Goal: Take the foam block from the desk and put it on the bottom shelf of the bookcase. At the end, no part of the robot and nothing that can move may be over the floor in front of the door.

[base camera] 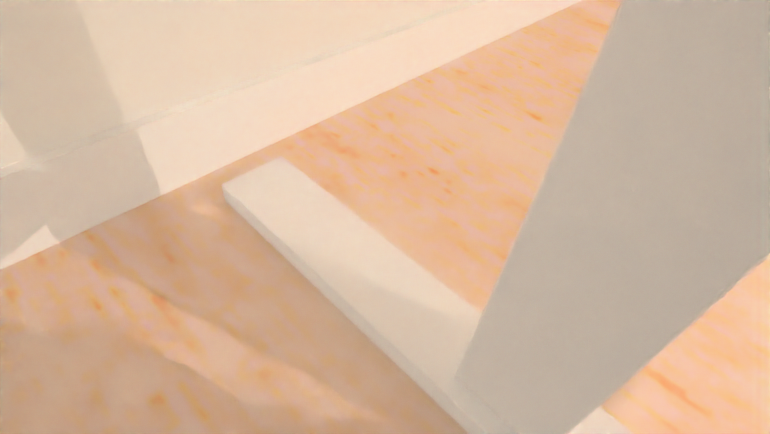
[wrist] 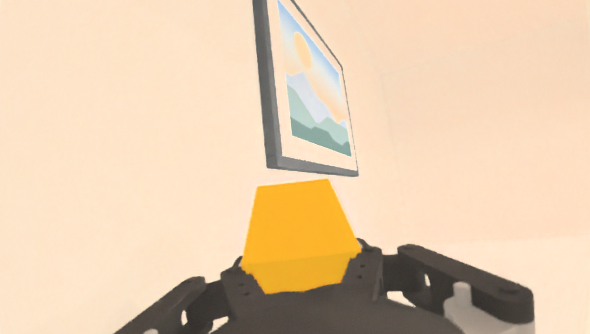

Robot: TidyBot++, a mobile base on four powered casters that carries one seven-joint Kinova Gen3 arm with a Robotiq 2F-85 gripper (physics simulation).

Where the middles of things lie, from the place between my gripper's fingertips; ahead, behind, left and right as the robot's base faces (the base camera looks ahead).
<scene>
My gripper is now 10 mm below the orange foam block [wrist: 299, 238]. Also, from my hand: framed landscape picture [wrist: 307, 127] (420 mm ahead, 220 mm to the right, 320 mm above).
</scene>
